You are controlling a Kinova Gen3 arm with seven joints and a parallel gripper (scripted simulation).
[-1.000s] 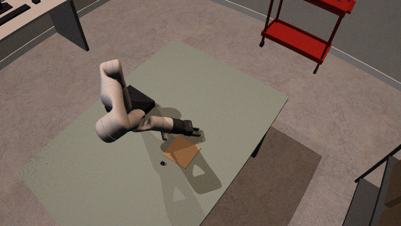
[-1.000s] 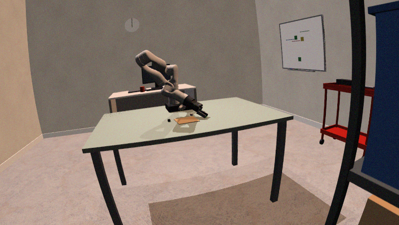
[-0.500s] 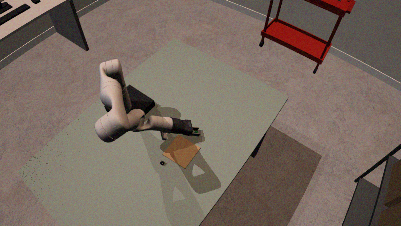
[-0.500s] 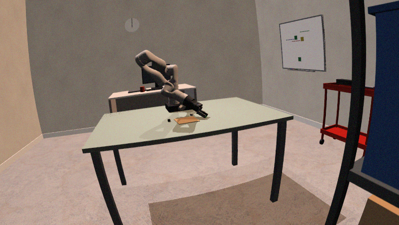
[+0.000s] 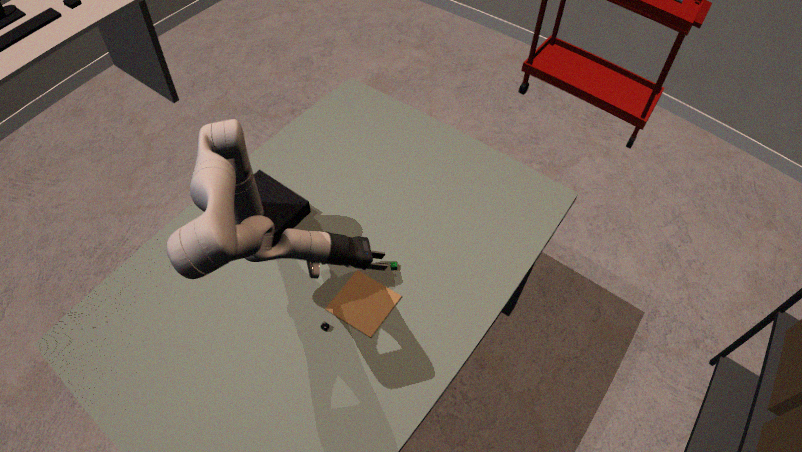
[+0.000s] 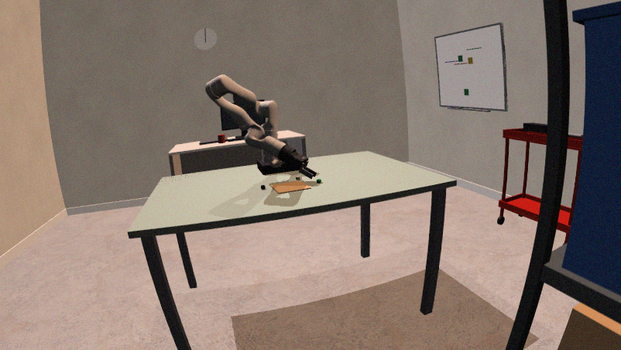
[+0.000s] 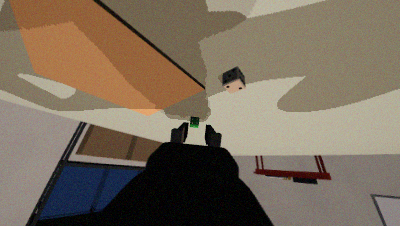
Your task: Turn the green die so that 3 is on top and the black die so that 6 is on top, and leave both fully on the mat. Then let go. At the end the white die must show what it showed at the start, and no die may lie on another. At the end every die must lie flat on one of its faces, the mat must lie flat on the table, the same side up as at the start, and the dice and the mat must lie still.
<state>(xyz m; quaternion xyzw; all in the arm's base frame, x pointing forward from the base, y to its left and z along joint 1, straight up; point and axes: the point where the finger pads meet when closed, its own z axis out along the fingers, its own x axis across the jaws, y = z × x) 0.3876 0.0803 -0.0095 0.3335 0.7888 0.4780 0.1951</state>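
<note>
Right now the green die is 30 mm ahead of my hand, 20 mm to the left of it and 30 mm below it. The rest, counted from my hand: white die: 80 mm behind, 40 mm to the right, 30 mm below; then black die: 20 mm behind, 220 mm to the right, 30 mm below; then orange mat: 30 mm ahead, 110 mm to the right, 40 mm below.
</note>
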